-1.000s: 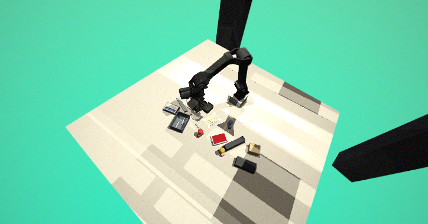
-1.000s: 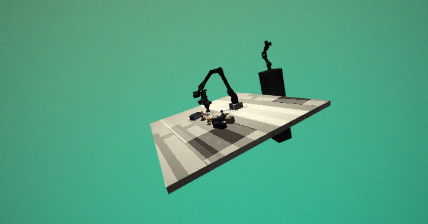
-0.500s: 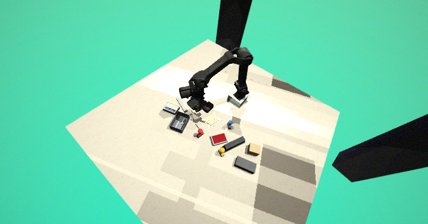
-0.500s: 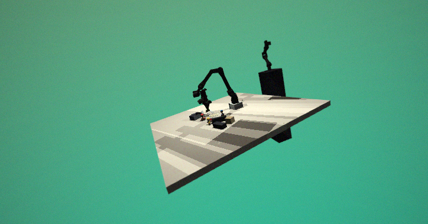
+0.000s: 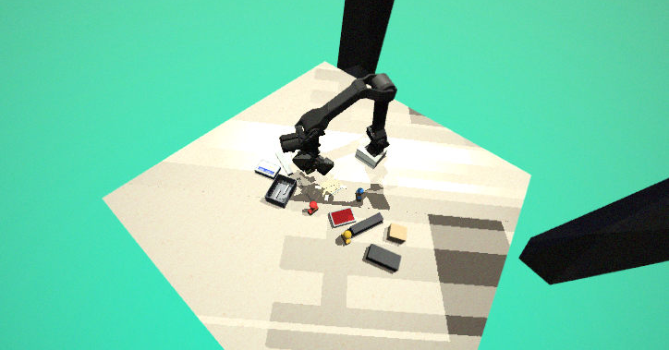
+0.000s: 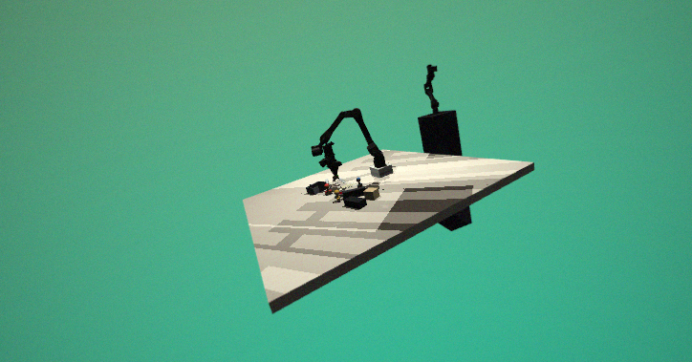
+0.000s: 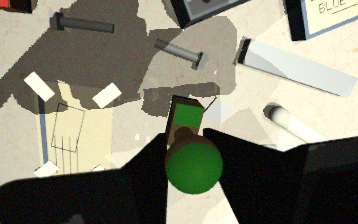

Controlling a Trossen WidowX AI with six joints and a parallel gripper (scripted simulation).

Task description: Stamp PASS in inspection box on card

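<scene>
My gripper tip is 220 mm to the right of the red ink pad, 60 mm above it and 20 mm short of it. Round my gripper tip: dark tray: 140 mm ahead, 50 mm below, 10 mm to the right; then pale card: 90 mm to the left, 70 mm below, 40 mm behind; then green-knobbed stamp: right at my gripper tip.
</scene>
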